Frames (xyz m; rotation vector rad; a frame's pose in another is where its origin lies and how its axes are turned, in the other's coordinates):
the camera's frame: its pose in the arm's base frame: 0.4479 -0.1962 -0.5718 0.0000 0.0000 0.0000
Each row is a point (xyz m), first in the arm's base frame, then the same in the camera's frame.
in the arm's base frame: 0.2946 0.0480 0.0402
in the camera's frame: -0.1533 0.2442 0.6120
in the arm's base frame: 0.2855 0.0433 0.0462
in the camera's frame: -0.1624 0.2395 0.6180
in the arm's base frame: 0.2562 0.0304 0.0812
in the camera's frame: -0.1917 0.2266 0.6530
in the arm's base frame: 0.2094 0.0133 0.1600
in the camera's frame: -0.2385 0.2095 0.7318
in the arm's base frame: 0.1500 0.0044 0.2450
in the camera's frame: -0.2979 0.2006 0.8168
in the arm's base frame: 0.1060 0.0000 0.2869
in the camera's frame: -0.3419 0.1962 0.8587
